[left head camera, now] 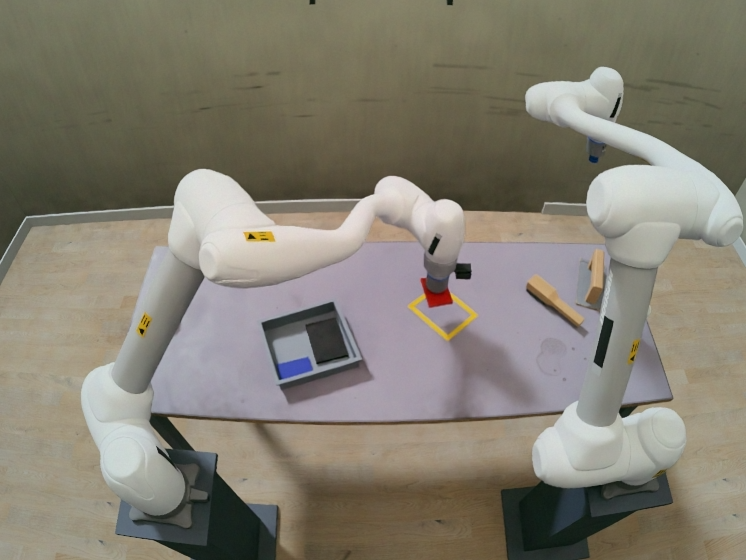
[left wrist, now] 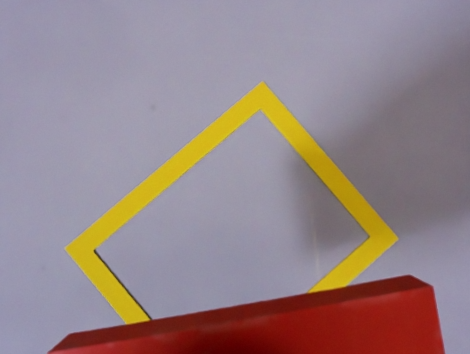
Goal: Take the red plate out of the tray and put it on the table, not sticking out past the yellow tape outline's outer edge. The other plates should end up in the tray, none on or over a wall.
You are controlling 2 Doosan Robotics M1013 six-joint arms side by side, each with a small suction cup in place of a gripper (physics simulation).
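Places are measured from the left arm's base along level axes (x back, y right, z up), in centimetres.
Pixels of known places: left end effector, tool point: (left head camera: 435,292); right end effector, tool point: (left head camera: 593,159); left arm's base, origin of the base link: (left head camera: 165,493).
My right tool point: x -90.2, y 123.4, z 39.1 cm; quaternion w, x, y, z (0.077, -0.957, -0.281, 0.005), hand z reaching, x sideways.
Note:
Ahead of a thing's pixels: the offset from my right tool point to its top centre. "*": to the spot under its first point. Level surfaces: height alone.
The red plate @[dx +29.9, dy -50.7, dz -27.6 cm] (left head camera: 438,298) (left wrist: 280,327) hangs from my left gripper (left head camera: 436,290), held above the table. In the left head camera it covers the upper left part of the yellow tape outline (left head camera: 430,322) (left wrist: 170,172); in the left wrist view it hides the outline's lowest corner. The grey tray @[* dx +52.5, dy -83.6, dz -38.9 cm] (left head camera: 319,378) stands left of the outline. A black plate @[dx +40.2, dy -82.2, dz -37.7 cm] (left head camera: 327,339) lies in its right part and a blue plate @[dx +50.5, dy -90.4, dz -37.7 cm] (left head camera: 294,367) in its lower left corner. My right gripper (left head camera: 593,159) is open, with nothing on its cup, high beyond the table's far edge.
On the table @[dz -39.1 cm] (left head camera: 385,385), a wooden brush-like tool @[dx +28.0, dy -10.8, dz -34.1 cm] (left head camera: 553,299) lies right of the outline. A wooden block-handled tool @[dx +18.5, dy +6.2, dz -30.3 cm] (left head camera: 595,277) lies near the right edge, partly behind the right arm. The left arm reaches over the table's far left part.

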